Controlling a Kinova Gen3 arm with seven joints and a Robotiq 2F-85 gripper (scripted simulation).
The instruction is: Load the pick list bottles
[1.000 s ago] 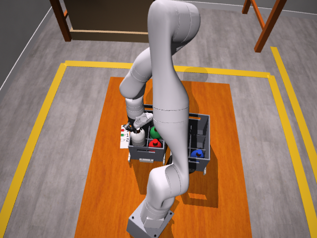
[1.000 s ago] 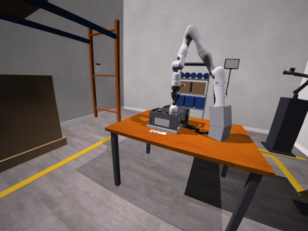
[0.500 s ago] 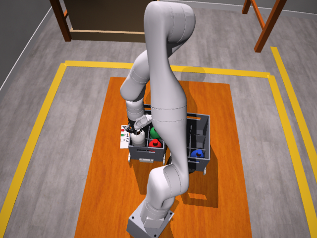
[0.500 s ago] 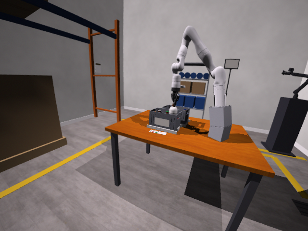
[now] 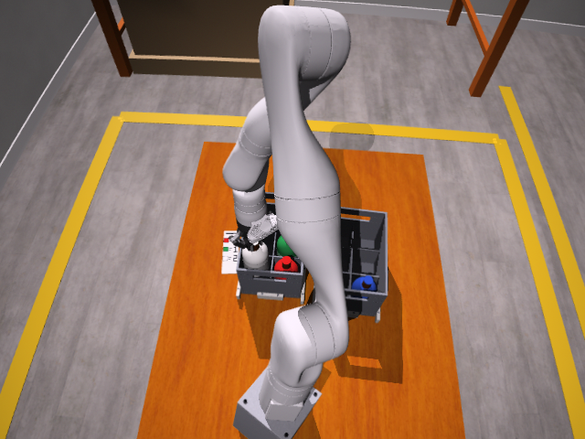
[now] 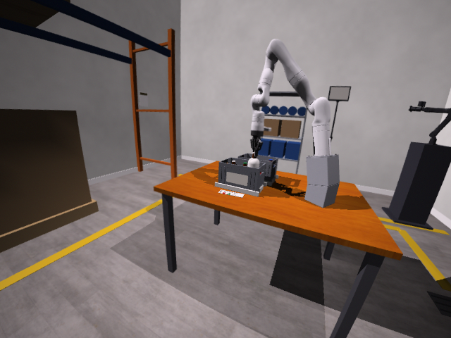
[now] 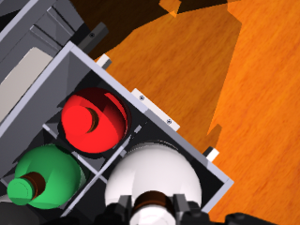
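My hand is 17 cm above the red bottle and 8 cm to the left of it. From my hand the other things lie so: pick list (25 cm below, 10 cm to the left, 10 cm ahead); blue bottle (32 cm to the right, 17 cm below, 5 cm behind); green bottle (17 cm below, 9 cm to the right, 9 cm ahead).
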